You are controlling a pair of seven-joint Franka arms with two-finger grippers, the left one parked.
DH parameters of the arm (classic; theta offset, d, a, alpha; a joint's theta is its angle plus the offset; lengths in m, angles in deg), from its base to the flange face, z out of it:
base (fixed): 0 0 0 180
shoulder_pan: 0 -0.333 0 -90
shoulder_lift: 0 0 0 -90
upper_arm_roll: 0 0.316 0.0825 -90
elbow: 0 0 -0.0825 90
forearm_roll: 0 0.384 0 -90
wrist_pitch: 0 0 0.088 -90
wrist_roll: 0 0.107 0 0
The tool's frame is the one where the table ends.
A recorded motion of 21 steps. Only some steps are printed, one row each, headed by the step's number.
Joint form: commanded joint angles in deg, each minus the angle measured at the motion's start. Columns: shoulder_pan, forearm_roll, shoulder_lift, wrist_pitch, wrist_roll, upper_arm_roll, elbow.
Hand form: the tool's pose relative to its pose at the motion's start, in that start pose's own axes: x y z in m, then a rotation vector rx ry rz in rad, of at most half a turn. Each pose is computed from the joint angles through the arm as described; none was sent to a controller.
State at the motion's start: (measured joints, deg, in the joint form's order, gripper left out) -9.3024 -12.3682 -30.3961 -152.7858 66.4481 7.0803 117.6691
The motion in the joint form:
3: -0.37 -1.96 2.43 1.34 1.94 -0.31 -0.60
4: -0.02 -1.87 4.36 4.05 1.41 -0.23 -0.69
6: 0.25 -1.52 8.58 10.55 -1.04 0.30 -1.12
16: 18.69 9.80 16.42 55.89 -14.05 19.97 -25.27
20: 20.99 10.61 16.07 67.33 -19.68 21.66 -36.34
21: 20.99 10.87 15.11 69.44 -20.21 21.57 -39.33
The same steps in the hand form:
3: 0.0060 -0.0076 -0.0260 0.0118 0.0409 0.0043
4: 0.0113 -0.0059 -0.0421 -0.0050 0.0448 0.0038
6: 0.0146 -0.0055 -0.0788 -0.0443 0.0462 -0.0297
16: 0.0489 -0.0171 -0.2971 -0.1297 -0.2198 -0.1027
20: 0.0665 -0.0088 -0.3697 -0.1121 -0.2493 -0.1801
21: 0.0726 -0.0084 -0.3811 -0.1032 -0.2592 -0.1849

